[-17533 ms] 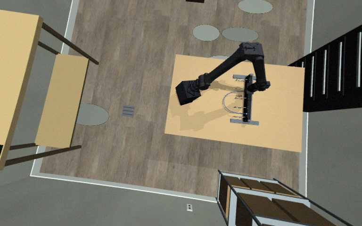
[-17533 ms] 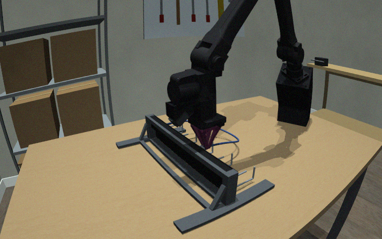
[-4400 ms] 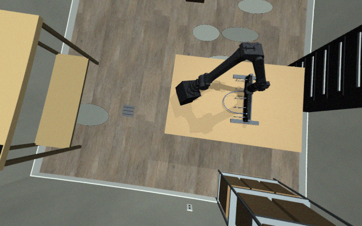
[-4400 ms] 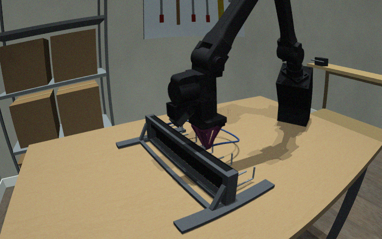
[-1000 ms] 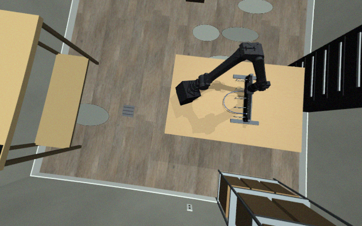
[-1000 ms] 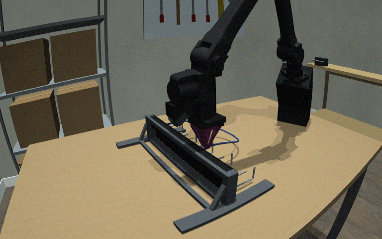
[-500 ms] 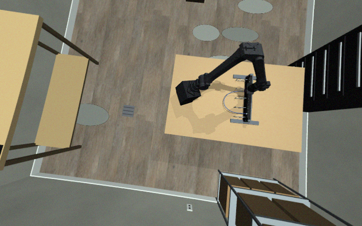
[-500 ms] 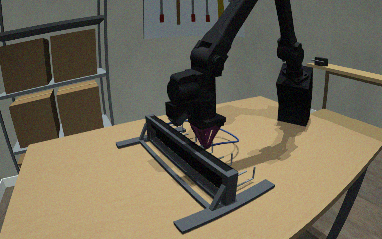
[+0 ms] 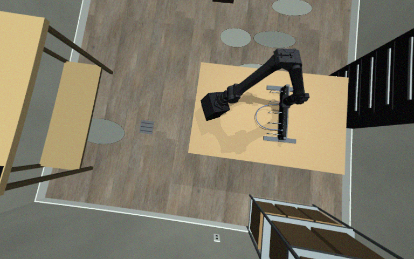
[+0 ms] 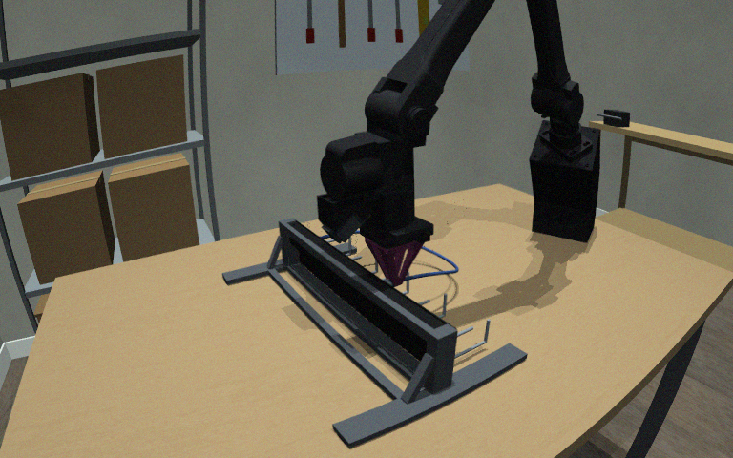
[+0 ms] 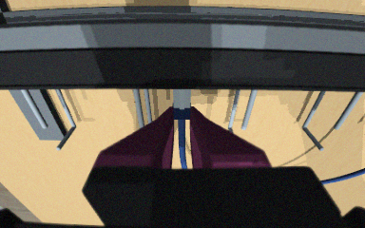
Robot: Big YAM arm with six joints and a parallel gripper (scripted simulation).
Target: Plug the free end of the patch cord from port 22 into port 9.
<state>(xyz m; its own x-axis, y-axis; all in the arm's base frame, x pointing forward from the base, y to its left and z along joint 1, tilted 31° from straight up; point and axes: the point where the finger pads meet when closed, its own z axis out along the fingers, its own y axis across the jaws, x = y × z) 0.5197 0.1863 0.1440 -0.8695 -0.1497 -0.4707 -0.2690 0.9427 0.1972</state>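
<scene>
My gripper is now 2 cm short of the grey plug and 1 cm to the right of it.
</scene>
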